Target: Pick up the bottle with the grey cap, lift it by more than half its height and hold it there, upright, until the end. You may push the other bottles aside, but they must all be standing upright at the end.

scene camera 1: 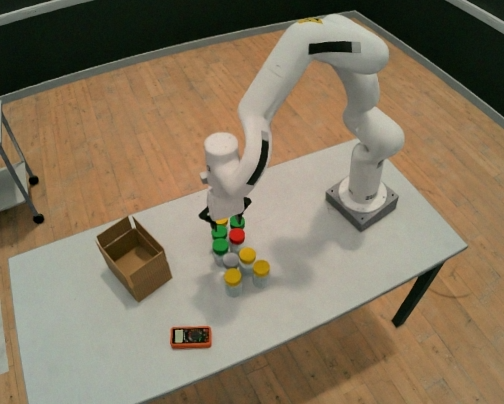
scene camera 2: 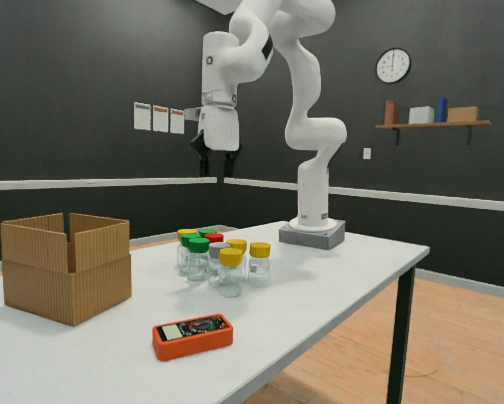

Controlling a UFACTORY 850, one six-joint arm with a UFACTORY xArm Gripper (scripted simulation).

Scene:
gripper: scene camera 1; scene camera 2
cardboard box: scene camera 1; scene camera 2
same spot on cardboard box: (scene camera 2: 99, 276) = (scene camera 1: 148, 281)
same spot on gripper: (scene camera 1: 203, 215) = (scene camera 2: 197, 140)

